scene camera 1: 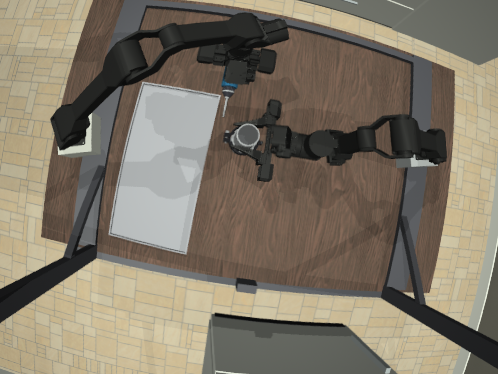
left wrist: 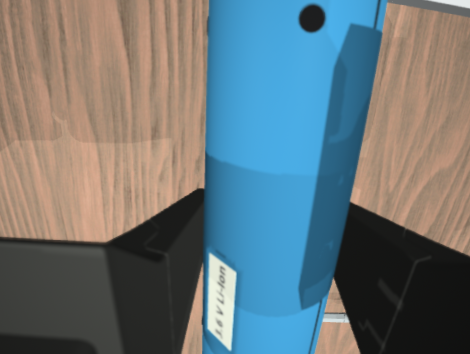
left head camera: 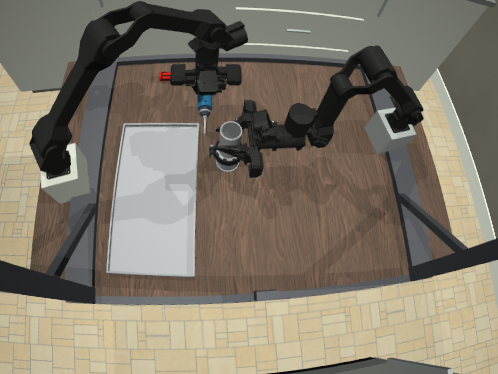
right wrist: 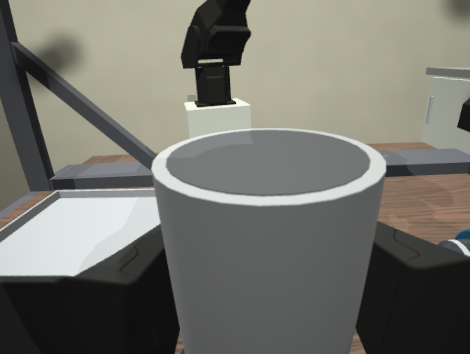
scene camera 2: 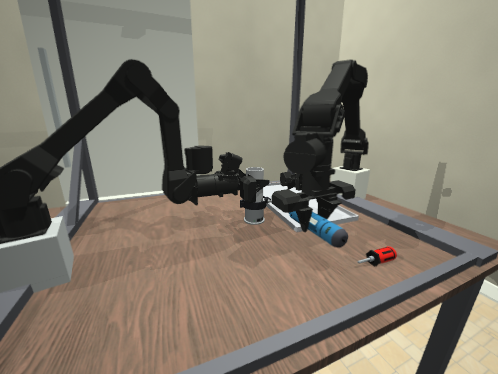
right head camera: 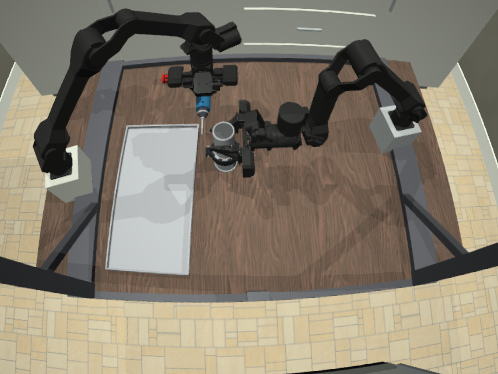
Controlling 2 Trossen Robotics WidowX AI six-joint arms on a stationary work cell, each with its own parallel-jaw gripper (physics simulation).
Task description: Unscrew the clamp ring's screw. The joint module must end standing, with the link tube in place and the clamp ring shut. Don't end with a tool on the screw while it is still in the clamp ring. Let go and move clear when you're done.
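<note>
The joint module stands upright on the table, with the grey link tube upright in its top. The dark clamp ring goes around it; its screw is too small to make out. My right gripper is shut on the link tube, one finger on each side. My left gripper is shut on the blue electric screwdriver. Its bit points toward the tray side of the module, apart from the clamp ring.
A red screwdriver lies on the table beyond my left gripper in the head views. A shallow white tray lies left of the module in the head views. Grey frame rails edge the table.
</note>
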